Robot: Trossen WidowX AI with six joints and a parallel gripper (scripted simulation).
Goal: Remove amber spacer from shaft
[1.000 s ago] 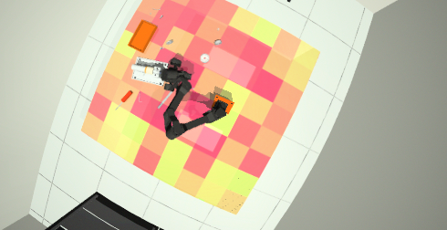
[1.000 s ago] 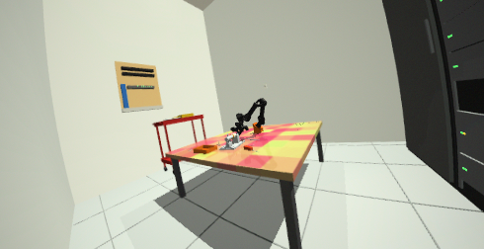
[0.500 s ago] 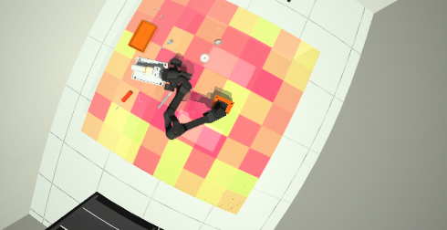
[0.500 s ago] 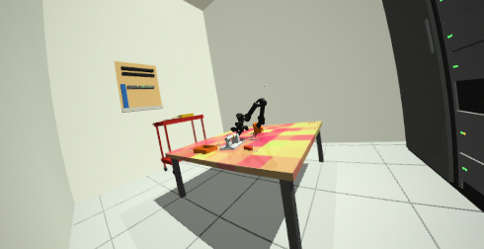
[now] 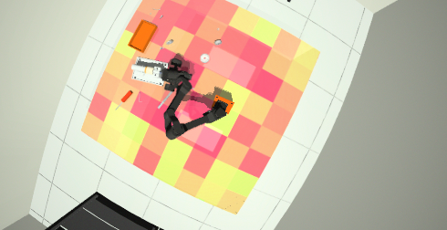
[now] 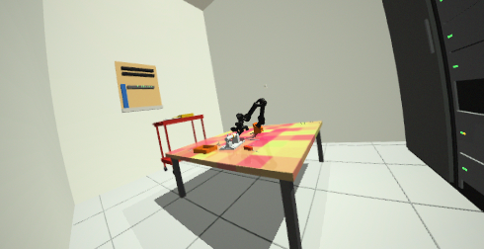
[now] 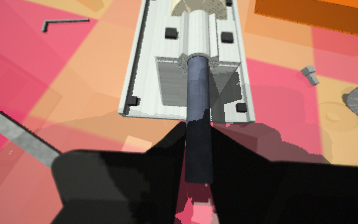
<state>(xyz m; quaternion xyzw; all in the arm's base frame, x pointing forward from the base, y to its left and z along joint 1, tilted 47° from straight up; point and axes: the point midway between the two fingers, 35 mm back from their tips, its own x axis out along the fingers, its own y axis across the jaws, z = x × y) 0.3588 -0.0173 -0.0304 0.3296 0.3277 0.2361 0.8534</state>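
The dark blue-grey shaft lies 6 cm ahead of my gripper tip, 1 cm to the left of it and 2 cm above it. From my gripper tip the other things lie so: amber spacer: 12 cm ahead, 2 cm to the left, 2 cm above; cream spacer: 8 cm ahead, 2 cm to the left, 2 cm above; grey flat bar: 4 cm behind, 14 cm to the left, 5 cm below.
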